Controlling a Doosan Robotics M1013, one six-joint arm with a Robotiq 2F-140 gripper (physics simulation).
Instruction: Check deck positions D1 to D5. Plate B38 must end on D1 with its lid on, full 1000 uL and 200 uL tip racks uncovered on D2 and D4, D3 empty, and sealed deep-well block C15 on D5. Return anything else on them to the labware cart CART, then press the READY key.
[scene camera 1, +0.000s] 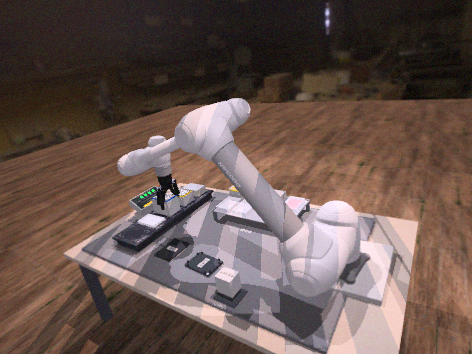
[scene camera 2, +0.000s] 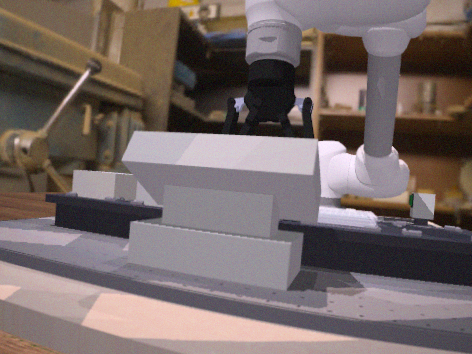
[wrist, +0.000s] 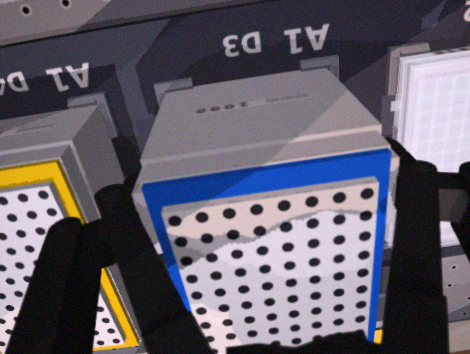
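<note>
A 1000 tip rack with a blue rim stands upright over position D3 of the dark deck. My gripper points down with a finger against each side of it and is shut on it. A yellow-rimmed tip rack, uncovered, stands on D4. A white plate lies on D2. A pale block stands at the D5 end. D1 shows no labware. Their lower contacts are partly hidden.
The labware cart holds pale labware, partly behind the arm. A console with green lights stands behind the deck. Two black pads and a white block on a dark base are nearer the front.
</note>
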